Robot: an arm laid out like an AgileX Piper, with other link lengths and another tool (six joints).
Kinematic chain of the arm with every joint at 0, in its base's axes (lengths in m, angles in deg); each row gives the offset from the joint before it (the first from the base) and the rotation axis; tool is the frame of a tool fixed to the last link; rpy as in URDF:
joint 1: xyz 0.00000 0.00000 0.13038 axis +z
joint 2: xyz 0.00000 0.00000 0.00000 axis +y
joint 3: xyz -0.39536 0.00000 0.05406 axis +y
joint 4: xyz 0.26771 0.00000 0.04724 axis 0.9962 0 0.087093
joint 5: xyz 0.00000 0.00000 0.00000 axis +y
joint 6: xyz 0.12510 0.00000 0.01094 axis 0.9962 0 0.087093
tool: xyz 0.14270 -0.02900 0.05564 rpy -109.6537 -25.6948 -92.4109
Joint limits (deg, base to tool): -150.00..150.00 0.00..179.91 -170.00..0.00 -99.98..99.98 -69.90..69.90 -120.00..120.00
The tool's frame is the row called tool.
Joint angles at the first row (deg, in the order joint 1, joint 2, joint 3, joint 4, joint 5, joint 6):
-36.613 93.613 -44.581 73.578 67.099 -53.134
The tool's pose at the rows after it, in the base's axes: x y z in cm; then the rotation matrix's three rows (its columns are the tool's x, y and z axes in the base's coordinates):
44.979, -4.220, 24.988; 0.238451, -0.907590, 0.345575; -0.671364, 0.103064, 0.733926; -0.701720, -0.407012, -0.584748
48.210, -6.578, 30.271; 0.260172, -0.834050, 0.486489; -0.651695, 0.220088, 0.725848; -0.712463, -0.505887, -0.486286
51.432, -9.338, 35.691; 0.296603, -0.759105, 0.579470; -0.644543, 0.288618, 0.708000; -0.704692, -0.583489, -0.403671
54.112, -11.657, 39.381; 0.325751, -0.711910, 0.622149; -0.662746, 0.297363, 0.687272; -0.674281, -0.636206, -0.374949
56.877, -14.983, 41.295; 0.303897, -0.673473, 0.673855; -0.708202, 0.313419, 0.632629; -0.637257, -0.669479, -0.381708
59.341, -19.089, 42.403; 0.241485, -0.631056, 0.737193; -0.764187, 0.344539, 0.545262; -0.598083, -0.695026, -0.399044
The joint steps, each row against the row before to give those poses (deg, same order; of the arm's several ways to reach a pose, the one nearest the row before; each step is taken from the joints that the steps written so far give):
0.164 -1.544 -1.081 7.802 0.520 0.107
0.001 -0.088 -4.049 8.999 0.114 0.556
0.000 1.409 -7.530 5.430 -0.107 2.481
0.000 2.443 -8.195 1.114 -0.759 2.318
0.001 3.058 -7.494 0.053 -3.704 1.361
-0.001 2.852 -6.334 -0.001 -5.919 0.514

